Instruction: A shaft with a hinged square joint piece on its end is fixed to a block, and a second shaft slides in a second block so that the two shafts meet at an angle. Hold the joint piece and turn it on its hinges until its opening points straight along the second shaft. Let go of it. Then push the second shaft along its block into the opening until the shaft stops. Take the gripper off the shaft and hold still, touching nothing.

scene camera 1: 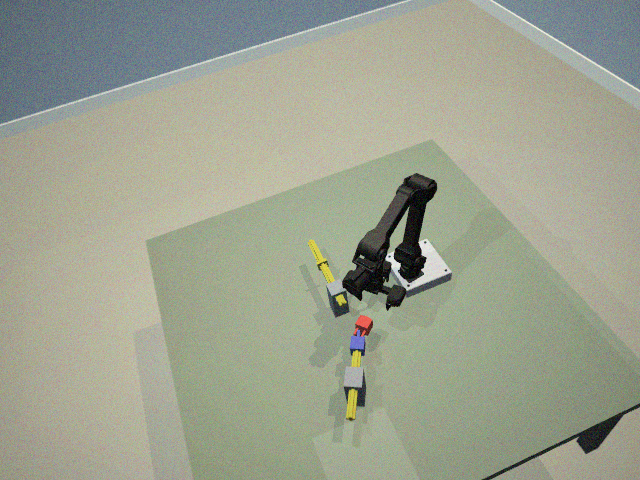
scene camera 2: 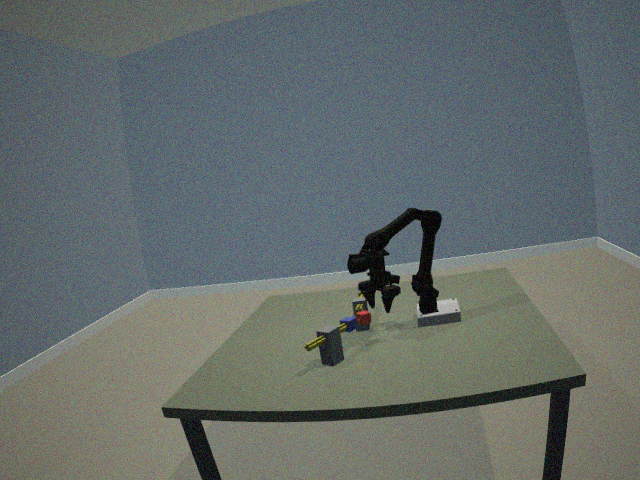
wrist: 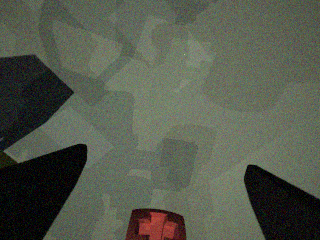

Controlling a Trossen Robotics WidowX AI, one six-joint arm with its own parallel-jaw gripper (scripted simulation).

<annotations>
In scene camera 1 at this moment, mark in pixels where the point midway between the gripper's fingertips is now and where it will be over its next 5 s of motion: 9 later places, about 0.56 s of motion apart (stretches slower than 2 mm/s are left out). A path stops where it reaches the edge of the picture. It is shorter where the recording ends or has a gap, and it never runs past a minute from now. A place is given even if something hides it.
The gripper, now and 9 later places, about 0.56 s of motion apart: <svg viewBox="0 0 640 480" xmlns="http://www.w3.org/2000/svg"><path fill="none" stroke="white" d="M374 304L370 315L365 325L366 329L365 329L362 328L357 328L353 329L353 323L350 316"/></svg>
</annotations>
